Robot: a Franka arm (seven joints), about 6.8 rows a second.
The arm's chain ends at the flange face. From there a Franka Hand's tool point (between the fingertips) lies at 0.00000 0.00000 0.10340 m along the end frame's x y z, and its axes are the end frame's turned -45 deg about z.
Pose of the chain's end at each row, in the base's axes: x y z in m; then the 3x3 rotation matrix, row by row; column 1 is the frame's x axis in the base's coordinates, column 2 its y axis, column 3 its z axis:
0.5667 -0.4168 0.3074; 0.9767 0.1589 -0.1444; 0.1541 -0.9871 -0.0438; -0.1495 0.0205 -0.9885
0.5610 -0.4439 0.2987; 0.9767 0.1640 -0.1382; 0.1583 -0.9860 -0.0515; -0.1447 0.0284 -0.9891
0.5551 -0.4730 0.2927; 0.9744 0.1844 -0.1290; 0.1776 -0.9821 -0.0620; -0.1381 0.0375 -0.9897
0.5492 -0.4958 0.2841; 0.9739 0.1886 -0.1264; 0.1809 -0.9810 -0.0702; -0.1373 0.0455 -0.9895
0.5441 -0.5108 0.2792; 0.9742 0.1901 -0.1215; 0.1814 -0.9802 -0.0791; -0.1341 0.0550 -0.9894
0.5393 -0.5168 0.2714; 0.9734 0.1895 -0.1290; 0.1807 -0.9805 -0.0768; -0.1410 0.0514 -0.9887
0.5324 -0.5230 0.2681; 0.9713 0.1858 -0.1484; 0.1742 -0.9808 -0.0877; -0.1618 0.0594 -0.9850
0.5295 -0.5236 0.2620; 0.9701 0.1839 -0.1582; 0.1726 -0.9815 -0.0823; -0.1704 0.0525 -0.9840
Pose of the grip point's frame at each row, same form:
0.5518 -0.4213 0.2052; 0.5783 0.8030 -0.1444; 0.8070 -0.5890 -0.0438; -0.1202 -0.0912 -0.9885
0.5467 -0.4492 0.1964; 0.5747 0.8066 -0.1382; 0.8091 -0.5853 -0.0515; -0.1224 -0.0822 -0.9891
0.5418 -0.4794 0.1904; 0.5586 0.8194 -0.1290; 0.8200 -0.5689 -0.0620; -0.1242 -0.0711 -0.9897
0.5361 -0.5031 0.1818; 0.5553 0.8220 -0.1264; 0.8216 -0.5658 -0.0702; -0.1293 -0.0649 -0.9895
0.5315 -0.5190 0.1769; 0.5544 0.8233 -0.1215; 0.8214 -0.5648 -0.0791; -0.1337 -0.0559 -0.9894
0.5260 -0.5247 0.1692; 0.5543 0.8223 -0.1290; 0.8211 -0.5655 -0.0768; -0.1360 -0.0634 -0.9887
0.5171 -0.5321 0.1663; 0.5554 0.8182 -0.1484; 0.8167 -0.5704 -0.0877; -0.1564 -0.0724 -0.9850
0.5131 -0.5321 0.1603; 0.5559 0.8160 -0.1582; 0.8161 -0.5720 -0.0823; -0.1576 -0.0834 -0.9840

